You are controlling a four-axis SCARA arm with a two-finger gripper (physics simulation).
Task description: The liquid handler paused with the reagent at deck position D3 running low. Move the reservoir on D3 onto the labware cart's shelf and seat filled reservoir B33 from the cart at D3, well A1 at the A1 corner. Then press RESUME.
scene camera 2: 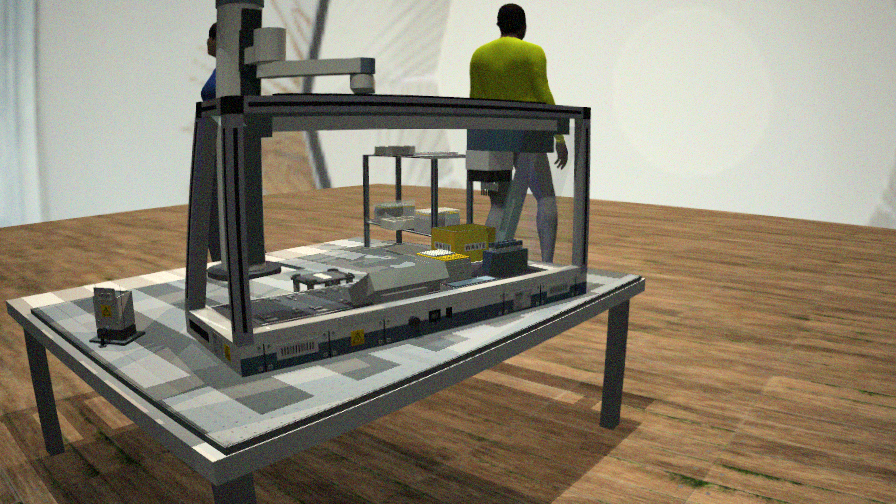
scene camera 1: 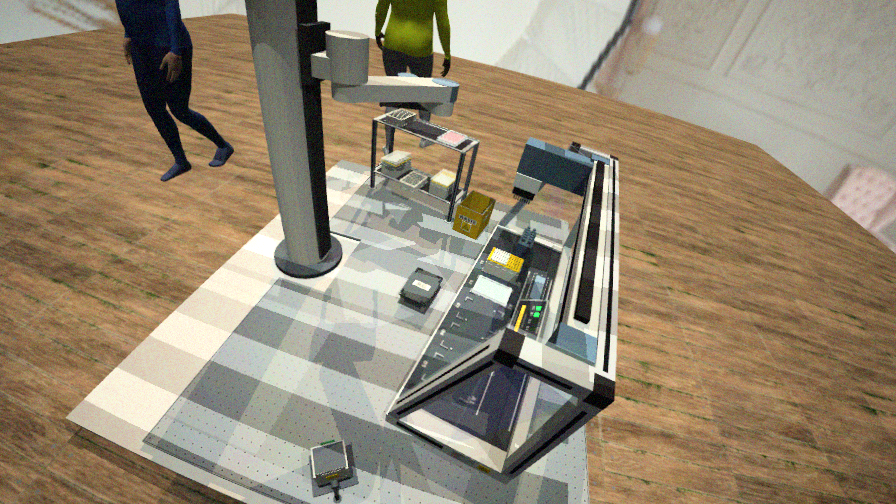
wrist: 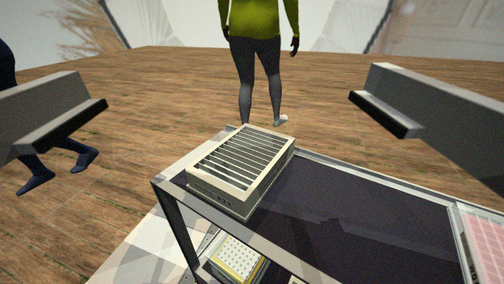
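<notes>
My gripper [wrist: 229, 84] is open and empty, its fingers wide apart above the top shelf of the cart [scene camera 1: 373, 156] [scene camera 2: 366, 206] [wrist: 176, 225]. A cream reservoir [scene camera 1: 400, 115] [scene camera 2: 394, 150] [wrist: 241, 162] with parallel troughs sits upright at the left end of that shelf, between and below the fingers in the wrist view. The label on its side is too small to read. Another reservoir [scene camera 1: 414, 179] lies on the lower shelf between two tip boxes. The handler's deck holds a white plate [scene camera 1: 491, 290]; D3's marking is unreadable. The panel [scene camera 1: 531, 315] shows green buttons; RESUME is unreadable.
A pink plate [scene camera 1: 453, 137] [wrist: 485, 240] lies at the top shelf's right end. Tip boxes [scene camera 1: 395, 164] [scene camera 1: 442, 183] stand below. The yellow waste bin [scene camera 1: 474, 216] [scene camera 2: 463, 238] stands beside the cart. A person in yellow [scene camera 1: 414, 28] [scene camera 2: 508, 68] [wrist: 254, 20] stands behind it.
</notes>
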